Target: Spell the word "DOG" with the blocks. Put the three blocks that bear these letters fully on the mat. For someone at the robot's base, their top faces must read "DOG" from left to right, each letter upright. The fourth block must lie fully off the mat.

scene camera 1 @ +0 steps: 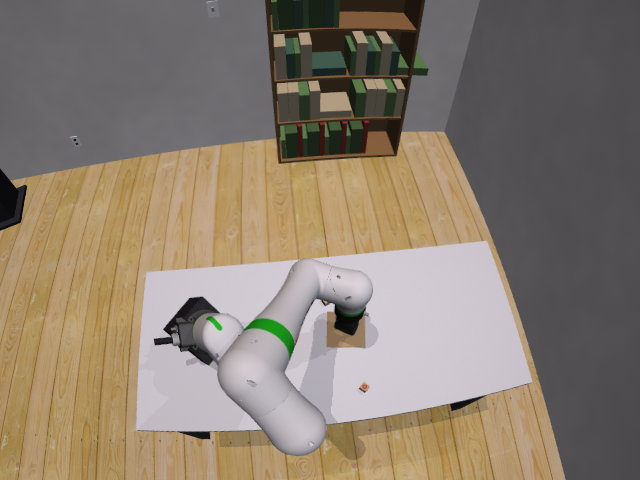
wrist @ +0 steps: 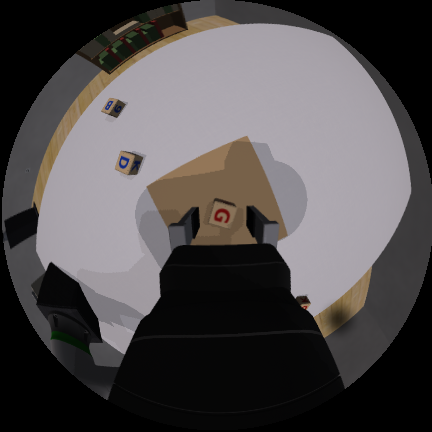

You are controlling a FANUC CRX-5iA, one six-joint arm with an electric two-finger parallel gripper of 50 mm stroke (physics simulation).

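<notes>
My gripper (scene camera 1: 346, 331) (wrist: 222, 215) points down over the tan mat (scene camera 1: 338, 342) (wrist: 192, 186) and is open, with nothing held. In the wrist view, the block with a red G (wrist: 221, 214) on top lies on the mat, between the spread fingers in that view, turned at an angle to the mat's edges. The block with a blue D (wrist: 128, 163) and the block with a blue B (wrist: 112, 107) lie off the mat. The block with a round red letter (scene camera 1: 364, 386) lies off the mat near the front edge; a block (wrist: 303, 303) shows partly beside the gripper body. The arm hides much in the scene view.
A block (scene camera 1: 325, 302) whose letter is unreadable shows partly beside the arm. The white table (scene camera 1: 439, 310) (wrist: 320, 110) carries the robot's dark base (scene camera 1: 199, 304) (wrist: 67, 295) at its left. A bookshelf (scene camera 1: 274, 93) stands behind the table.
</notes>
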